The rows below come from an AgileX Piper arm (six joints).
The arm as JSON. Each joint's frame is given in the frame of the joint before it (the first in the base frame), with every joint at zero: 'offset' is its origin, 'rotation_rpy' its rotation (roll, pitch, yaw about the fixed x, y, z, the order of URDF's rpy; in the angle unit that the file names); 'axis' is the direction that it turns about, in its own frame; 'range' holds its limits. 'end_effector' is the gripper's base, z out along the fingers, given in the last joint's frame.
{
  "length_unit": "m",
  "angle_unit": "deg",
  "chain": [
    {
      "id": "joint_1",
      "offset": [
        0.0,
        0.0,
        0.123
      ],
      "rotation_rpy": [
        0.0,
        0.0,
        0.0
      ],
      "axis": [
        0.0,
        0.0,
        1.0
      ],
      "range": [
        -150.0,
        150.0
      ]
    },
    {
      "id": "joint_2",
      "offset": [
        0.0,
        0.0,
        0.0
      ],
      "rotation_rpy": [
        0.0,
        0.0,
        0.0
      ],
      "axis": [
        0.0,
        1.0,
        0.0
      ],
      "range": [
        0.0,
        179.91
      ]
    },
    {
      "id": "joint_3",
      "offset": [
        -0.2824,
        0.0,
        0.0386
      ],
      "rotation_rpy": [
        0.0,
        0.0,
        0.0
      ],
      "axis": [
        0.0,
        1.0,
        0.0
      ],
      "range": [
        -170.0,
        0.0
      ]
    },
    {
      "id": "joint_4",
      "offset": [
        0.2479,
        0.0,
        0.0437
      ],
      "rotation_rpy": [
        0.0,
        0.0,
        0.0
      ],
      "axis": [
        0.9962,
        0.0,
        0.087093
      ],
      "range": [
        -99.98,
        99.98
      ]
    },
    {
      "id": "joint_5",
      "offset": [
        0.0,
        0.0,
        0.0
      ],
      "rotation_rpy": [
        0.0,
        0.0,
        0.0
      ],
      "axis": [
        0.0,
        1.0,
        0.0
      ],
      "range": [
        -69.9,
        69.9
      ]
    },
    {
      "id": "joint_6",
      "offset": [
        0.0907,
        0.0,
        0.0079
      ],
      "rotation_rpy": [
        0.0,
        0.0,
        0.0
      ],
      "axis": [
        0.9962,
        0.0,
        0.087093
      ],
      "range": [
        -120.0,
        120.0
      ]
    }
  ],
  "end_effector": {
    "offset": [
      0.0,
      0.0,
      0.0
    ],
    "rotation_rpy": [
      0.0,
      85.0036,
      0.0
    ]
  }
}
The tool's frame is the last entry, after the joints.
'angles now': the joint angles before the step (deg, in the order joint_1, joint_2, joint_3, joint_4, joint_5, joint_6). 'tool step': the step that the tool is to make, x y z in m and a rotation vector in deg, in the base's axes. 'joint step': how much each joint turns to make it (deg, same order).
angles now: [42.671, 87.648, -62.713, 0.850, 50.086, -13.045]
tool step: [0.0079, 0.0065, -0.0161, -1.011, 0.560, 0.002]
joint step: [-0.006, 3.218, 0.001, -0.430, -2.123, 0.136]
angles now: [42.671, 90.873, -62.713, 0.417, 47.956, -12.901]
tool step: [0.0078, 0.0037, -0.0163, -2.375, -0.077, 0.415]
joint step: [-0.011, 3.101, 0.001, -2.167, -1.544, 0.522]
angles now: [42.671, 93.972, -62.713, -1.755, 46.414, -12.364]
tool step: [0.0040, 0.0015, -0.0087, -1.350, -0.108, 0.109]
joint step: [-0.007, 1.627, -0.005, -1.402, -0.770, 0.576]
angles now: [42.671, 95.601, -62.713, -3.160, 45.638, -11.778]
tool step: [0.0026, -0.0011, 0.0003, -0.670, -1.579, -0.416]
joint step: [-0.001, 0.037, -0.008, -2.325, -0.651, 1.618]
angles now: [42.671, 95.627, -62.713, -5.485, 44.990, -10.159]
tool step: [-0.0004, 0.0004, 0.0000, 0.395, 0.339, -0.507]
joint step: [0.003, -0.003, -0.007, 0.491, 0.011, 0.293]
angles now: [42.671, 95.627, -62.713, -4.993, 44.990, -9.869]
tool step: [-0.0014, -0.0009, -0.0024, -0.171, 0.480, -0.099]
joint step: [0.006, 0.002, 0.534, 0.222, -0.067, 0.005]
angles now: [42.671, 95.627, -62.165, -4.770, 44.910, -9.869]
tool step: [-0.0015, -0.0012, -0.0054, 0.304, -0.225, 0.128]
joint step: [-0.006, 0.001, 1.387, 0.002, -1.766, -0.007]
